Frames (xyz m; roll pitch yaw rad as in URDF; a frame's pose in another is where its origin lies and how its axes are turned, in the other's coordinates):
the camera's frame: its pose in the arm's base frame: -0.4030 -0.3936 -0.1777 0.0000 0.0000 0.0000
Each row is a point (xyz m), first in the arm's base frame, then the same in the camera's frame.
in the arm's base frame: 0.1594 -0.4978 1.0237
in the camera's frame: 0.5624 -0.1042 1.2014
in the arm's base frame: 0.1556 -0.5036 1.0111
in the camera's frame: 0.5586 -0.1100 1.1888
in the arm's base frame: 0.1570 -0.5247 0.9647
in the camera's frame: 0.5600 -0.1311 1.1424
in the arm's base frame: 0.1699 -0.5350 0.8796
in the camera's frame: 0.5729 -0.1414 1.0573
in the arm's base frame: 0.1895 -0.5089 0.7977
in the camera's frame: 0.5925 -0.1153 0.9754
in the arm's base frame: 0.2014 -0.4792 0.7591
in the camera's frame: 0.6044 -0.0856 0.9368
